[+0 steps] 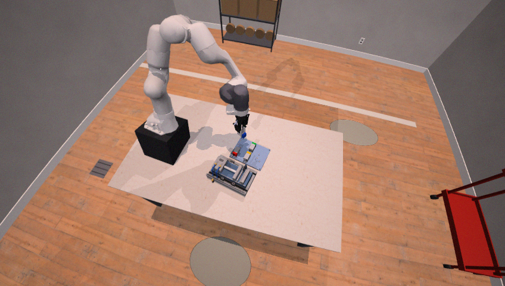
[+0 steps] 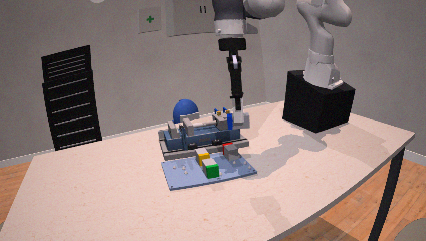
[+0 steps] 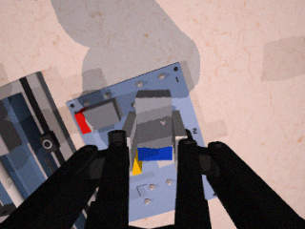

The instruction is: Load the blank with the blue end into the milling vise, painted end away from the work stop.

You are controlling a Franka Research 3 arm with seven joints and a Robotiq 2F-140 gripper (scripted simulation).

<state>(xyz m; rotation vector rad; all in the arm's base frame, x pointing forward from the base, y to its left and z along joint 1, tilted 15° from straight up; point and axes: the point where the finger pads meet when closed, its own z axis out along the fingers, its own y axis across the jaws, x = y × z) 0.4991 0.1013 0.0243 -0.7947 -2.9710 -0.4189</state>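
The blue-ended blank is 3 cm below my hand. The rest, counted from my hand: green-ended blank 16 cm below, 9 cm ahead, 2 cm to the right; then red-ended blank 16 cm below, 9 cm to the right, 2 cm behind; then yellow-ended blank 16 cm below, 10 cm to the right, 7 cm ahead.
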